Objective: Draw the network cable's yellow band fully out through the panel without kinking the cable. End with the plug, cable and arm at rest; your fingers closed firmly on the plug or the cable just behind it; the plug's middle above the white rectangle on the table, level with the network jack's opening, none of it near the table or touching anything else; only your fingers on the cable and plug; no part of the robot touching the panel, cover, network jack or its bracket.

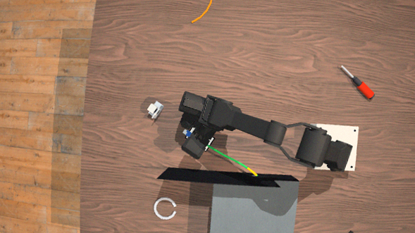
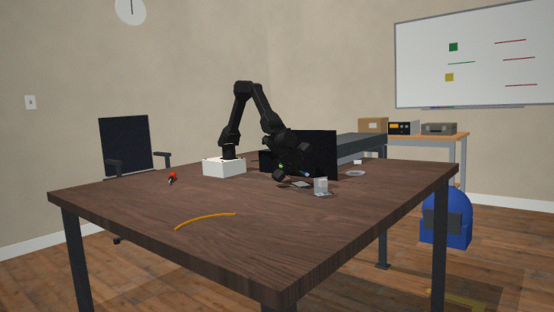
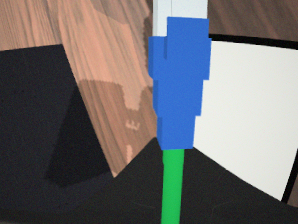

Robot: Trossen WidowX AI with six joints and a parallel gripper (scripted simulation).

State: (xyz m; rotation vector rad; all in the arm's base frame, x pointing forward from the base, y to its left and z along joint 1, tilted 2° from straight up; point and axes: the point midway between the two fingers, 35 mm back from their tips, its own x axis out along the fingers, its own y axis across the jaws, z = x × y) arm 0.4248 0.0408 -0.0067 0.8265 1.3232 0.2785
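Now: hand 40 mm short of the blue plug, 10 mm to the left of it and 10 mm above it. Also, from my hand: grey cover (260 mm behind, 520 mm to the left, 50 mm above); then black panel (40 mm behind, 100 mm to the left, 50 mm above); then white rectangle (50 mm below).
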